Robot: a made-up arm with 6 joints.
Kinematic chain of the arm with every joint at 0, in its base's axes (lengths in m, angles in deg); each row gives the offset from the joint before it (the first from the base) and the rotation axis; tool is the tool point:
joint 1: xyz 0 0 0.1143 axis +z
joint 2: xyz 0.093 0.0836 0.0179 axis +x
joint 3: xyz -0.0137 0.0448 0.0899 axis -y
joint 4: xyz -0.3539 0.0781 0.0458 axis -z
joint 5: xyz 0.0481 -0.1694 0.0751 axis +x
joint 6: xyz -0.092 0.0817 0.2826 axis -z
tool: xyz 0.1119 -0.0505 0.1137
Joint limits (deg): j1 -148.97..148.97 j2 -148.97..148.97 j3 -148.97..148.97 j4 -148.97..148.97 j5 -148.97..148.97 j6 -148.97..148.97
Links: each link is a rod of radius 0.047 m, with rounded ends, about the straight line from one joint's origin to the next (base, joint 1, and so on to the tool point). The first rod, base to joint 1, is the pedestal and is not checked.
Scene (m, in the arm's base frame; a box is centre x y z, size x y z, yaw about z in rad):
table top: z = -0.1
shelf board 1: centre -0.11 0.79 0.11 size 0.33 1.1 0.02 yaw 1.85
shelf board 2: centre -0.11 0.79 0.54 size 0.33 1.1 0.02 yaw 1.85
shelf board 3: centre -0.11 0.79 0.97 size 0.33 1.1 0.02 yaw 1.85
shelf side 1: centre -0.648 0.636 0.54 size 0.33 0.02 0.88 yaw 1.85
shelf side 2: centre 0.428 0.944 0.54 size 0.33 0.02 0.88 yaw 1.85
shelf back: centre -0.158 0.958 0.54 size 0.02 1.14 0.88 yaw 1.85
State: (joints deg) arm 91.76 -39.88 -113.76 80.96 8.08 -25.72
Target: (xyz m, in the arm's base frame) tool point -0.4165 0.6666 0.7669
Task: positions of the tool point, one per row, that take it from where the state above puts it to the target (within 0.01 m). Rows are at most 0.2 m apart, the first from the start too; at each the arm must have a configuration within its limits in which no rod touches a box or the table.
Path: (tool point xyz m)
1: -0.3155 0.6715 0.3573
2: -0.2940 0.5883 0.3566
3: -0.2646 0.4962 0.3587
4: -0.2288 0.3966 0.3620
5: -0.2821 0.4355 0.4707
6: -0.3207 0.4221 0.6136
7: -0.3260 0.3509 0.7669
8: -0.3627 0.4524 0.7908
9: -0.3948 0.5585 0.7914
10: -0.4165 0.6667 0.7668

